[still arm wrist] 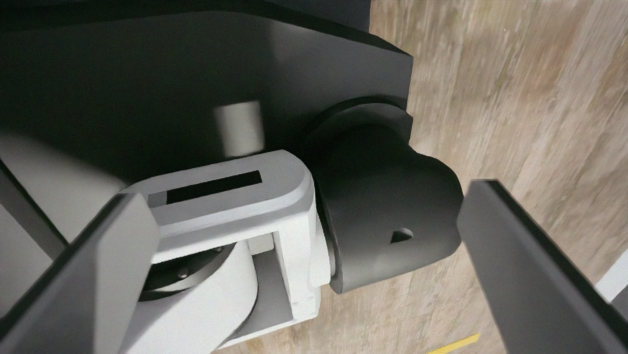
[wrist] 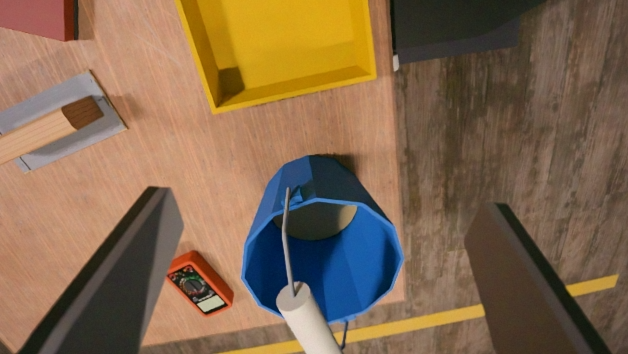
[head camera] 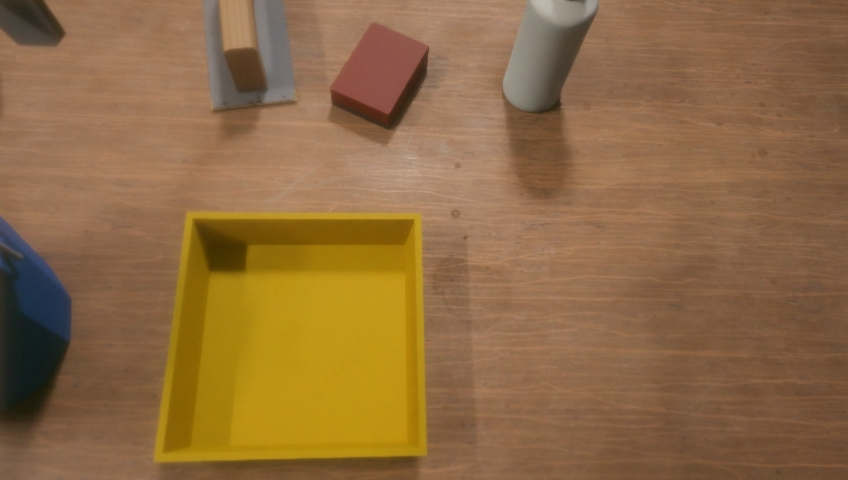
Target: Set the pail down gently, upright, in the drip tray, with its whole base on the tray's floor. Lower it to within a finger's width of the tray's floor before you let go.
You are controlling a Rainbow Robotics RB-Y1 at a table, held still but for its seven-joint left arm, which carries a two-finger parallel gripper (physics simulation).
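The blue pail (head camera: 44, 309) (wrist: 345, 265) stands upright on the table, beside the yellow drip tray (head camera: 423, 333) (wrist: 295, 92) and apart from it; in the head view part of it shows at the left edge. Its wire handle is raised, with a white grip (wrist: 310, 322) that runs out of the bottom of the wrist view. The tray's visible floor is bare. My gripper (wrist: 327, 197) is open and empty, above the pail, with its fingers wide on either side of it in the wrist view. One fingertip shows at the head view's top left corner.
A grey trowel with a wooden handle (head camera: 241, 50) (wrist: 45, 127), a red block (head camera: 380, 71) (wrist: 35, 17) and a grey-white bottle (head camera: 544, 59) lie or stand beyond the tray. An orange multimeter (wrist: 202, 285) lies near the pail. The table edge runs close beside the pail.
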